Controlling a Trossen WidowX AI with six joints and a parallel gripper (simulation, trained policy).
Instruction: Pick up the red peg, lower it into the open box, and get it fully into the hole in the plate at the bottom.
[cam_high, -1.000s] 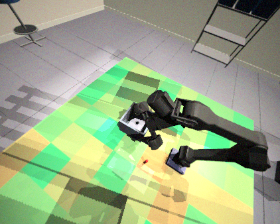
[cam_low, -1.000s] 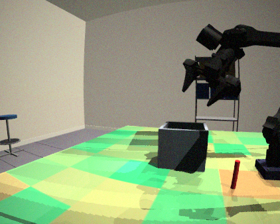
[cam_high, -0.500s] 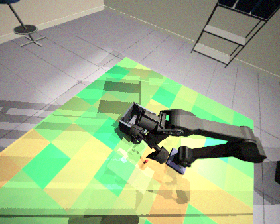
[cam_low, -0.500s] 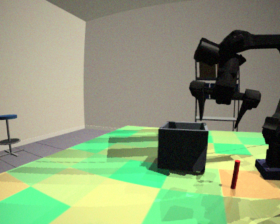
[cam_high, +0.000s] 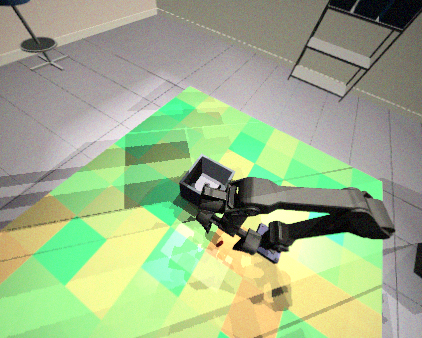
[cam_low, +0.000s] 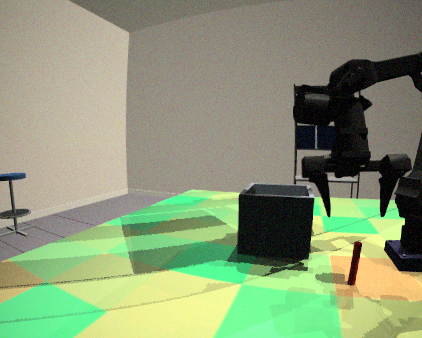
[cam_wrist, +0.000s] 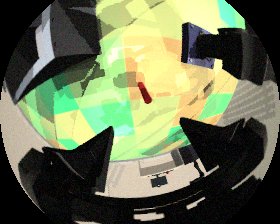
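My gripper tip is 90 mm above the red peg, 10 mm to the left of it and 10 mm past it.
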